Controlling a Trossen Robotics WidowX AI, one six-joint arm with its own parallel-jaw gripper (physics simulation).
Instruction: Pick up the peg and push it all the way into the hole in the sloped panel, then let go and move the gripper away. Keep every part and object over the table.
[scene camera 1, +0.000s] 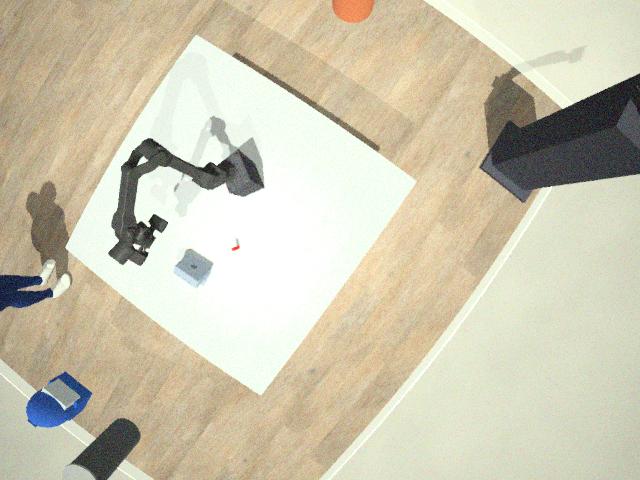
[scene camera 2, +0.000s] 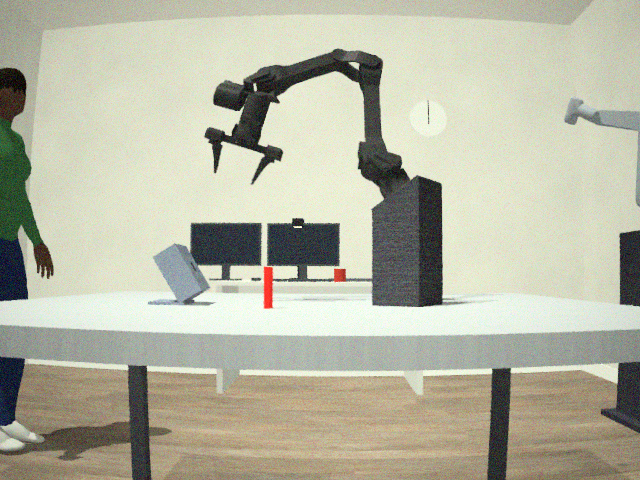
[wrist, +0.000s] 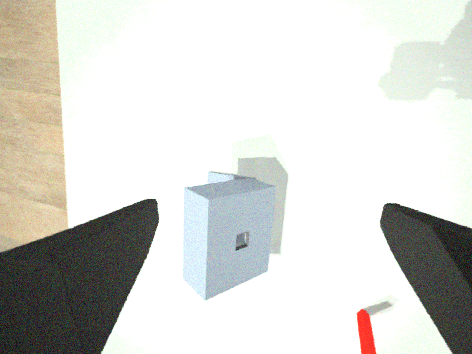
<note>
In view: my gripper (scene camera 2: 233, 179).
My gripper is seen too in the wrist view (wrist: 268, 211).
</note>
